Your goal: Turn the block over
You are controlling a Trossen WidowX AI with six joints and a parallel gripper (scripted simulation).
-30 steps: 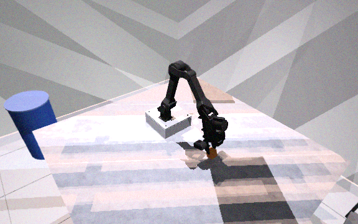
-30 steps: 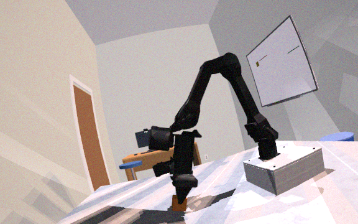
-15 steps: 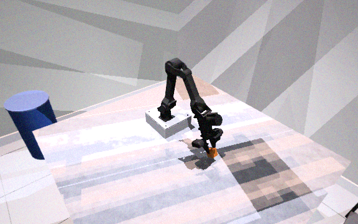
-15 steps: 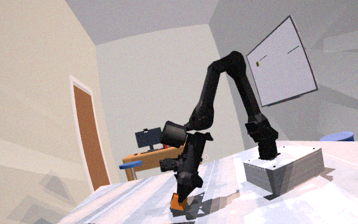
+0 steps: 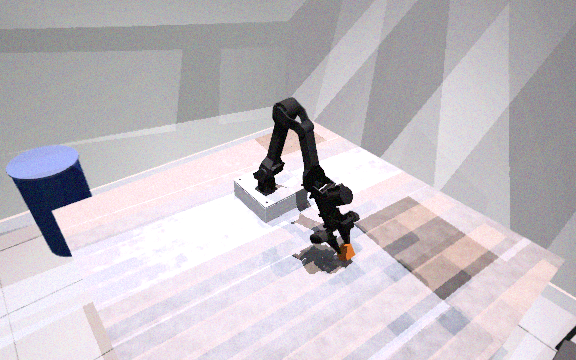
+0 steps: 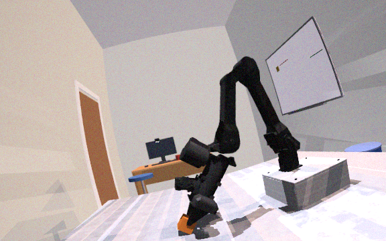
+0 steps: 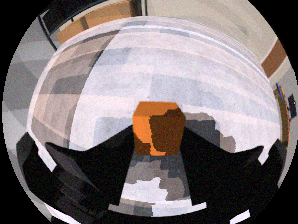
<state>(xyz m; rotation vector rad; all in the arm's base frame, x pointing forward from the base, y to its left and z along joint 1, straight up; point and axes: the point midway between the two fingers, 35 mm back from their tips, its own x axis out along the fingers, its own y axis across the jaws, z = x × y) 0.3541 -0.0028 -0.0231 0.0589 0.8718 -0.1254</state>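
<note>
My gripper tip is 10 mm above the orange block.
</note>
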